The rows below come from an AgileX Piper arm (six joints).
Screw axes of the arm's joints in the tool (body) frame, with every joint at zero. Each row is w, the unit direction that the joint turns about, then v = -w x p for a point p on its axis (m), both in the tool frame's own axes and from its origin. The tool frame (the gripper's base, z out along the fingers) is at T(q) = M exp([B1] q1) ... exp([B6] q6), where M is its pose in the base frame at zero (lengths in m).
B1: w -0.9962 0 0.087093 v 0 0.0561 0
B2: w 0 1 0 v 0.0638 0 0.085
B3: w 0 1 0 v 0.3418 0 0.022
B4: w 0 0 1 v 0 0 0
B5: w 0 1 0 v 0.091 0 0
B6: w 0 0 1 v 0 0 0
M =
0.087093 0 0.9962 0.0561
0 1 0 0
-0.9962 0 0.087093 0.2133
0 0 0 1
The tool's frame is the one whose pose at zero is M.
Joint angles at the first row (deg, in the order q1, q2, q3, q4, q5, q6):
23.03 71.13 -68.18 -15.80 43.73 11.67
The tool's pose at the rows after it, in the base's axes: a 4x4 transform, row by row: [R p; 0 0 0 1], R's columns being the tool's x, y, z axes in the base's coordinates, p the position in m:
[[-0.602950 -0.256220 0.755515 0.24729], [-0.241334 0.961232 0.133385 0.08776], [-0.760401 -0.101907 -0.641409 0.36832], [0 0 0 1]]
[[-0.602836 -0.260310 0.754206 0.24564], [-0.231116 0.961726 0.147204 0.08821], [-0.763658 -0.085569 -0.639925 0.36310], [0 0 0 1]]
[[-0.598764 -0.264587 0.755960 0.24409], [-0.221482 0.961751 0.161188 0.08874], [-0.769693 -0.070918 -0.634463 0.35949], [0 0 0 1]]
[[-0.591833 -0.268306 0.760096 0.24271], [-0.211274 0.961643 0.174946 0.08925], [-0.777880 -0.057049 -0.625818 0.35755], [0 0 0 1]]
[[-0.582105 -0.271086 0.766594 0.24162], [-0.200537 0.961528 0.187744 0.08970], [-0.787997 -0.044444 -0.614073 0.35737], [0 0 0 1]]
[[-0.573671 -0.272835 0.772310 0.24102], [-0.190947 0.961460 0.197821 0.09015], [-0.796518 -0.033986 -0.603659 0.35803], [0 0 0 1]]
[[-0.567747 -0.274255 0.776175 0.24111], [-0.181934 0.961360 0.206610 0.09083], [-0.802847 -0.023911 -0.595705 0.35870], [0 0 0 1]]
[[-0.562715 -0.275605 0.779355 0.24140], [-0.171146 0.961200 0.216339 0.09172], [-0.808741 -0.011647 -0.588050 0.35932], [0 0 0 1]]
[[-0.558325 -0.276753 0.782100 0.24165], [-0.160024 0.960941 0.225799 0.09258], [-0.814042 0.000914 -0.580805 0.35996], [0 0 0 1]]
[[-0.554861 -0.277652 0.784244 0.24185], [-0.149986 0.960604 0.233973 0.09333], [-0.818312 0.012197 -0.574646 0.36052], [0 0 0 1]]
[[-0.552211 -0.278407 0.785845 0.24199], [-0.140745 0.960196 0.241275 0.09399], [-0.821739 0.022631 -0.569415 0.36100], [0 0 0 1]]
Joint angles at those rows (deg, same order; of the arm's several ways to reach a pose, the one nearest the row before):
22.96 70.77 -66.29 -14.85 42.11 11.88
22.91 70.32 -64.72 -14.04 40.65 12.01
22.91 69.89 -63.45 -13.33 39.22 12.08
22.91 69.47 -62.52 -12.67 37.89 12.13
22.91 69.08 -61.94 -12.11 36.71 12.18
22.91 68.83 -61.69 -11.66 35.86 12.23
22.90 68.77 -61.64 -11.18 35.21 12.25
22.91 68.77 -61.62 -10.57 34.55 12.28
22.91 68.77 -61.61 -9.94 33.94 12.30
22.91 68.77 -61.62 -9.37 33.43 12.33
22.91 68.77 -61.62 -8.83 33.00 12.33

